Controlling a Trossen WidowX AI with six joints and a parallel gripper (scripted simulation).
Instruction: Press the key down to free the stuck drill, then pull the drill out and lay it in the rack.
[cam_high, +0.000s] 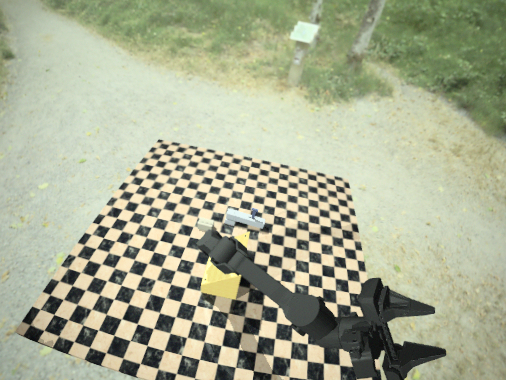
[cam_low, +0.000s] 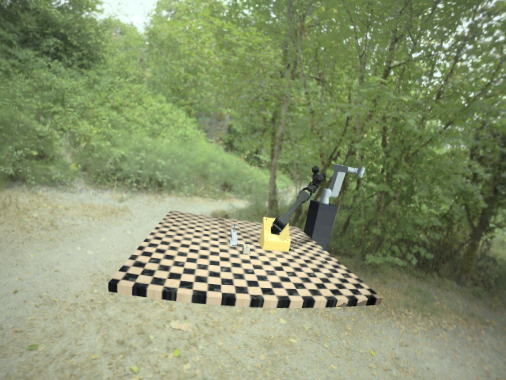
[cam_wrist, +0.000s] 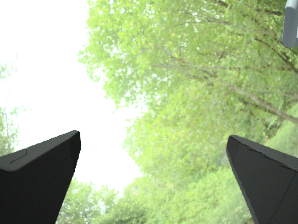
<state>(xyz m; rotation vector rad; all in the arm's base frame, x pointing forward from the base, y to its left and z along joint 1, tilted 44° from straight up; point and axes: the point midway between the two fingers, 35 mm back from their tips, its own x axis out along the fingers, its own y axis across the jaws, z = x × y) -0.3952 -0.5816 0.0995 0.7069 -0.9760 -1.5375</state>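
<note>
Right now the blue key is 68 cm ahead of my gripper tip, 29 cm to the left of it and 54 cm below it. Round my gripper tip: grey rack: 62 cm ahead, 50 cm to the left, 61 cm below; yellow drill: 68 cm ahead, 35 cm to the left, 58 cm below; grey block: 68 cm ahead, 33 cm to the left, 59 cm below.
</note>
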